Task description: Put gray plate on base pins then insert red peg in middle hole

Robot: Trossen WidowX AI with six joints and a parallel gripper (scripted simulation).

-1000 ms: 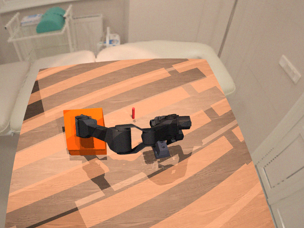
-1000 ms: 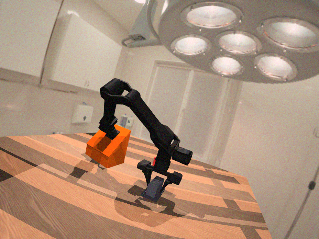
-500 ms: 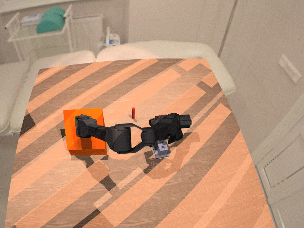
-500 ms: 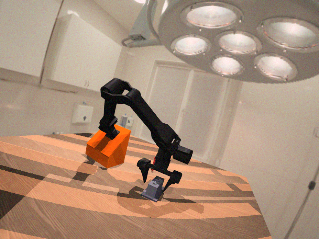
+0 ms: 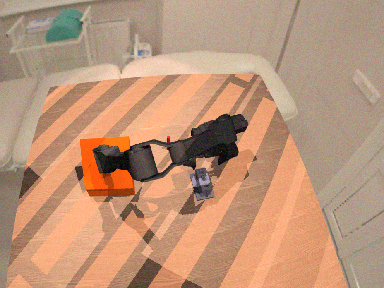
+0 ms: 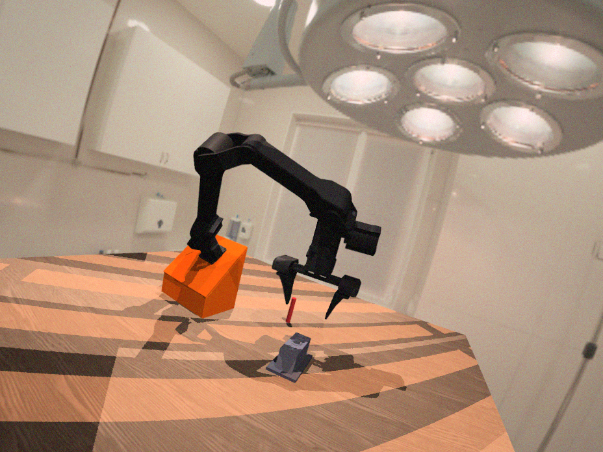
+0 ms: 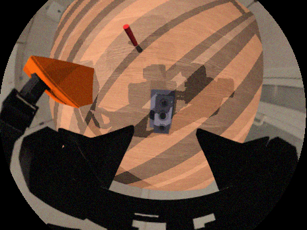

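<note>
The red peg is 120 mm behind my gripper tip, 180 mm to the left of it and 100 mm below it. Also, from my gripper tip: base: 130 mm below; then gray plate: 90 mm below.
</note>
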